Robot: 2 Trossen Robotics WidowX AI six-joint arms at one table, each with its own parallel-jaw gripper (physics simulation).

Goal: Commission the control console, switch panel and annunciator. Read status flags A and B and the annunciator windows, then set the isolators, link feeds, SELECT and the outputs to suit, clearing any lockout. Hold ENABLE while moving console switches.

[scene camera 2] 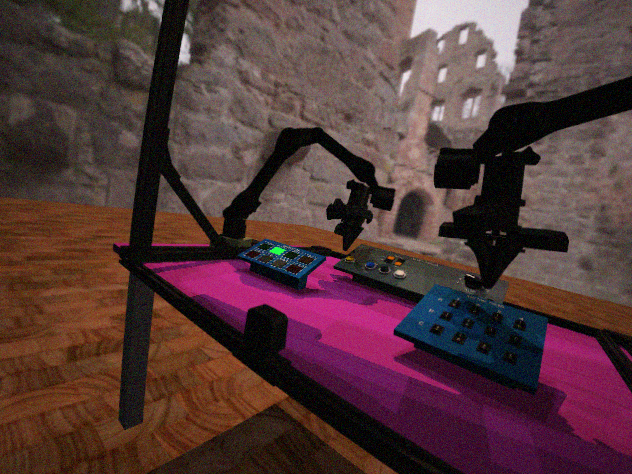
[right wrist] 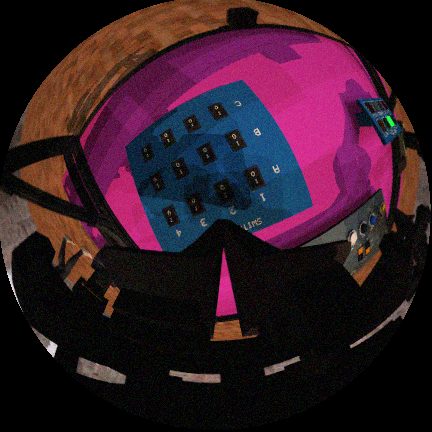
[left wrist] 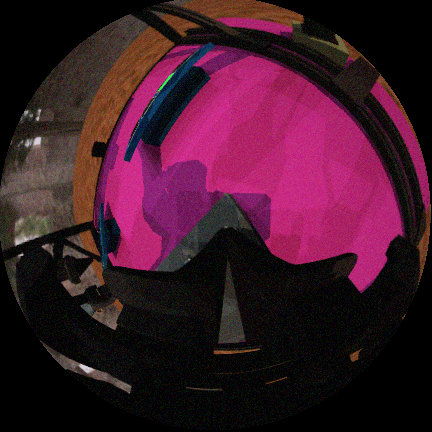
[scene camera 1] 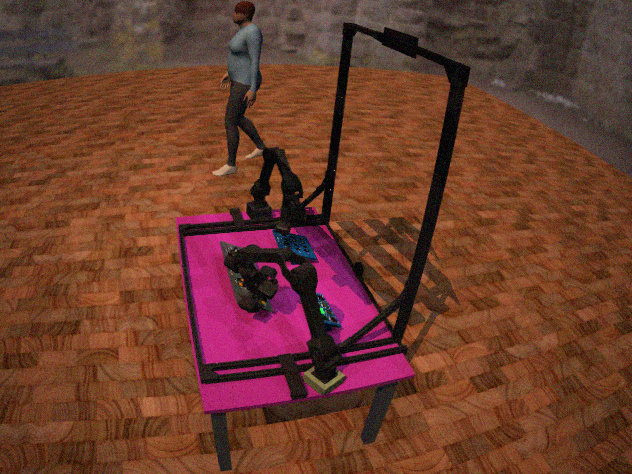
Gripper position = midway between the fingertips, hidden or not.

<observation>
My left gripper [scene camera 2: 344, 250] is shut, holding nothing. My right gripper [scene camera 2: 487, 288] is shut and holds nothing.
My left gripper shows as well in the left wrist view [left wrist: 225, 232] and in scene camera 1 [scene camera 1: 265, 301]. My right gripper is seen too in the right wrist view [right wrist: 221, 224] and in the left wrist view [left wrist: 92, 258].
</observation>
